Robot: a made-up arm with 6 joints. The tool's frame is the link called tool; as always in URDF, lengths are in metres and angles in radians. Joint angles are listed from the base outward.
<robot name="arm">
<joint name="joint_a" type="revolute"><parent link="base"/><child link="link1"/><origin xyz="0 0 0.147"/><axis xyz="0 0 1"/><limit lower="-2.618" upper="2.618"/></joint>
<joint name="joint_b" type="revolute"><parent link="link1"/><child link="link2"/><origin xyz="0 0 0" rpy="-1.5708 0 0"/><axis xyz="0 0 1"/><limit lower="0" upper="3.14"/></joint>
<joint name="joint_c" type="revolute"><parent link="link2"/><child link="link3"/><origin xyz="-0.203 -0.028 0"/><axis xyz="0 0 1"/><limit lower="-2.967" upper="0"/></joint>
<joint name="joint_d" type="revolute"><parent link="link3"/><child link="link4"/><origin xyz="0.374 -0.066 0" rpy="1.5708 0 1.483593"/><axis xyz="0 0 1"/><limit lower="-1.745" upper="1.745"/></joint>
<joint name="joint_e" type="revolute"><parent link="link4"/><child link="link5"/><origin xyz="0 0 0" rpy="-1.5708 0 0"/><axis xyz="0 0 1"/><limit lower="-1.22" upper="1.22"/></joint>
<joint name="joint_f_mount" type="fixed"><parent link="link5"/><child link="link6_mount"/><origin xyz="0.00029 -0.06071 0"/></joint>
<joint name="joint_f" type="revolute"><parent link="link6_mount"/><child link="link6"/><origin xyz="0.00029 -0.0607 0" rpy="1.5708 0 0"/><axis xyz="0 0 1"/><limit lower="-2.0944" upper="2.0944"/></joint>
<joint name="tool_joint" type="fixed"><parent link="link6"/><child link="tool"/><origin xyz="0 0 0"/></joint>
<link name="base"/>
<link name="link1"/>
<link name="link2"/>
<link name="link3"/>
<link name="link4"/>
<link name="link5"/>
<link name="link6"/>
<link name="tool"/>
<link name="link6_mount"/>
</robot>
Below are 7 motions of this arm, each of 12 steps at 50 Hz.
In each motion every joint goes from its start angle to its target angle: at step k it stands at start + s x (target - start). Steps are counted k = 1, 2, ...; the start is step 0. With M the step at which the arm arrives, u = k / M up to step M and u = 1 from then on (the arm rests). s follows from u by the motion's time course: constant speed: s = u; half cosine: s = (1 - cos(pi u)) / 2; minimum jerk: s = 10 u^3 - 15 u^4 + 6 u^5.
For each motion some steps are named. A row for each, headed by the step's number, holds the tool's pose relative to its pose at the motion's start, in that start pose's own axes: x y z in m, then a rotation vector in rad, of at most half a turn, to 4 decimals.
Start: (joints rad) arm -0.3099 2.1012 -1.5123 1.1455 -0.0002 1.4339
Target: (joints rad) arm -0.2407 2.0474 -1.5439 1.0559 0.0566 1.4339
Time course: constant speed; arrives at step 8
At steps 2, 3, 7, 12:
2: 0.0149 -0.0044 -0.0037 0.0153 0.0279 -0.0307
3: 0.0223 -0.0066 -0.0056 0.0228 0.0418 -0.0461
7: 0.0513 -0.0158 -0.0146 0.0519 0.0965 -0.1077
12: 0.0584 -0.0182 -0.0171 0.0589 0.1099 -0.1231

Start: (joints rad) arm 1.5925 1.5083 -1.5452 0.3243 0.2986 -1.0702
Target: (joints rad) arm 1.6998 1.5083 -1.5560 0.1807 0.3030 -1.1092
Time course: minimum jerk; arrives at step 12
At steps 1, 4, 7, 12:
1: -0.0002 0.0002 0.0000 -0.0003 -0.0002 -0.0010
4: -0.0076 0.0071 0.0004 -0.0111 -0.0087 -0.0408
7: -0.0235 0.0222 0.0005 -0.0324 -0.0288 -0.1269
12: -0.0360 0.0339 -0.0001 -0.0472 -0.0461 -0.1941

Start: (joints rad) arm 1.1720 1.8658 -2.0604 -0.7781 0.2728 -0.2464
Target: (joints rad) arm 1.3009 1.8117 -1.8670 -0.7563 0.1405 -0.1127
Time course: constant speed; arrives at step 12
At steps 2, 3, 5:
2: -0.0072 0.0147 -0.0012 -0.0269 -0.0270 0.0233
3: -0.0108 0.0220 -0.0020 -0.0405 -0.0403 0.0350
5: -0.0179 0.0367 -0.0041 -0.0682 -0.0663 0.0586

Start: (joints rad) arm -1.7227 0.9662 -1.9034 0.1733 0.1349 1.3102
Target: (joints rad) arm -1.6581 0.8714 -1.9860 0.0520 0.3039 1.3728
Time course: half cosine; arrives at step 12
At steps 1, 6, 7, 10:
1: 0.0001 0.0013 -0.0006 -0.0002 0.0009 -0.0002
6: 0.0009 0.0371 -0.0178 -0.0064 0.0210 -0.0054
7: 0.0005 0.0464 -0.0229 -0.0078 0.0247 -0.0066
10: -0.0013 0.0678 -0.0356 -0.0109 0.0308 -0.0089

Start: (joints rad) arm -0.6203 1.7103 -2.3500 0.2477 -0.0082 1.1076
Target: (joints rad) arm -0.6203 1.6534 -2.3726 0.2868 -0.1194 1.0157
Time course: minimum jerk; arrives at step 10
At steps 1, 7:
1: -0.0001 0.0005 -0.0001 -0.0015 -0.0006 -0.0005
7: -0.0142 0.0502 -0.0096 -0.1454 -0.0620 -0.0431

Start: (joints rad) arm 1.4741 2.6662 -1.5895 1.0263 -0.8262 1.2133
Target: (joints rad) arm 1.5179 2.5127 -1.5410 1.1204 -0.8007 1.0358
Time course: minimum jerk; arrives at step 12
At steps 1, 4, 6, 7, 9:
1: 0.0002 0.0002 -0.0001 -0.0001 0.0001 -0.0003
4: 0.0081 0.0101 -0.0037 -0.0035 0.0048 -0.0132
6: 0.0191 0.0241 -0.0093 -0.0078 0.0120 -0.0311
7: 0.0248 0.0314 -0.0125 -0.0100 0.0160 -0.0404
9: 0.0336 0.0429 -0.0180 -0.0130 0.0226 -0.0550

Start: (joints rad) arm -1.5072 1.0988 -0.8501 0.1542 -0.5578 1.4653
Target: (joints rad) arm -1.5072 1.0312 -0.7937 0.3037 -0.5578 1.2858
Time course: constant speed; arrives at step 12
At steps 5, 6, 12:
5: -0.0043 0.0019 -0.0050 0.0001 -0.0326 -0.0215
6: -0.0051 0.0022 -0.0060 0.0004 -0.0390 -0.0258
12: -0.0102 0.0039 -0.0123 0.0042 -0.0776 -0.0512

